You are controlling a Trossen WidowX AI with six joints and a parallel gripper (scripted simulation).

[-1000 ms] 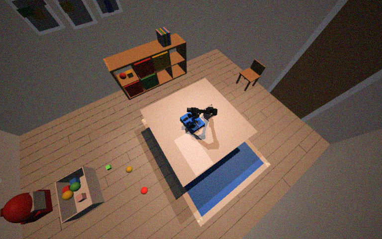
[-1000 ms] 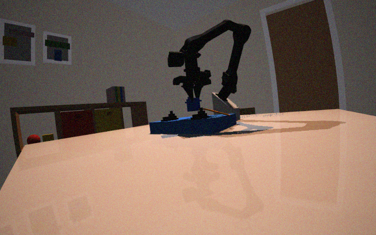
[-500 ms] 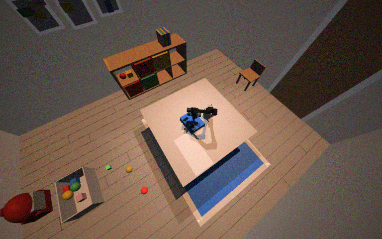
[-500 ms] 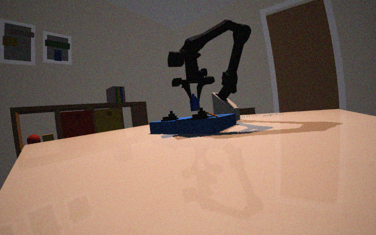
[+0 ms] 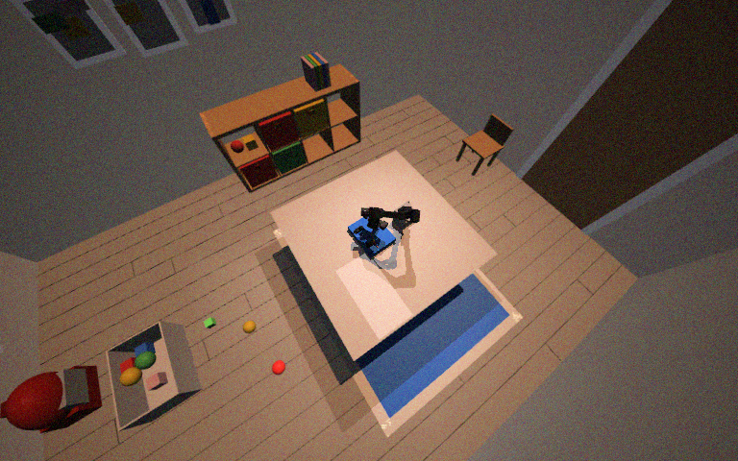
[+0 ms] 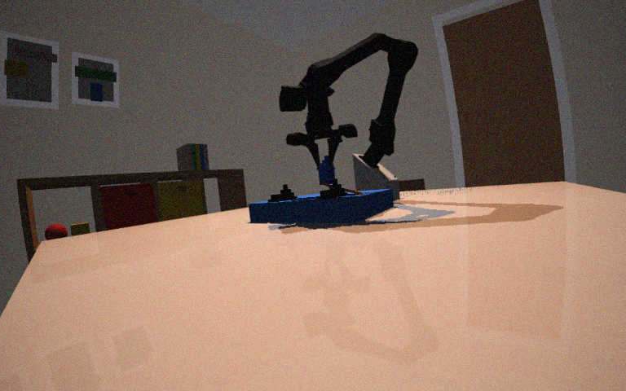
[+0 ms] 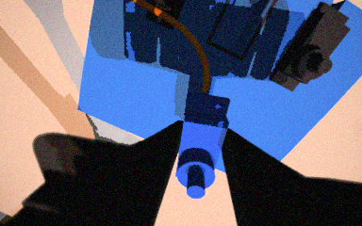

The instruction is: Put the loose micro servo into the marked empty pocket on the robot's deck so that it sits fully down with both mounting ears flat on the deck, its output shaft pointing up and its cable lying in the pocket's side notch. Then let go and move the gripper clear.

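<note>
My gripper tip is now 1 cm past the blue robot deck and 10 cm above it.
</note>
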